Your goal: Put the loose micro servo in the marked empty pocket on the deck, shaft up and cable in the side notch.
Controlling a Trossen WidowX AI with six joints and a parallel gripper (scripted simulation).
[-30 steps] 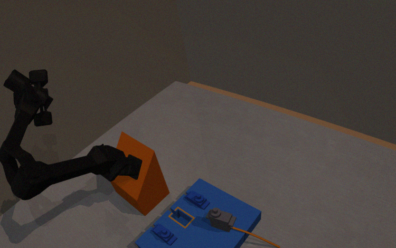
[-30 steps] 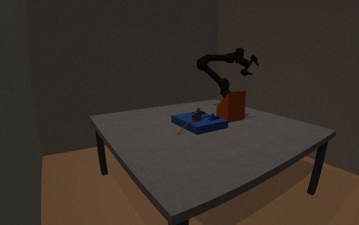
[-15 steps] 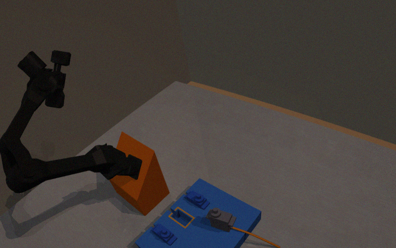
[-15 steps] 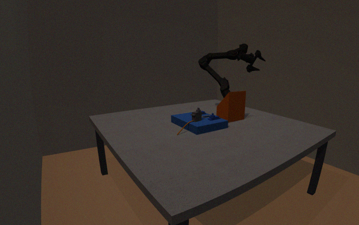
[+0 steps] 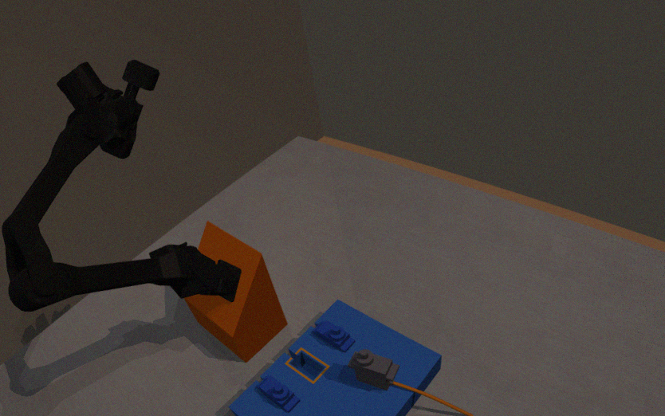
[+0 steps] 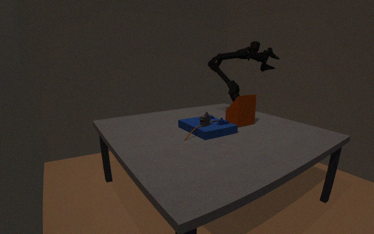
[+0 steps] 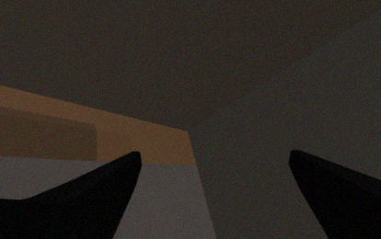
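The blue deck is 58 cm ahead of my gripper tip, 14 cm to the right of it and 40 cm below it.
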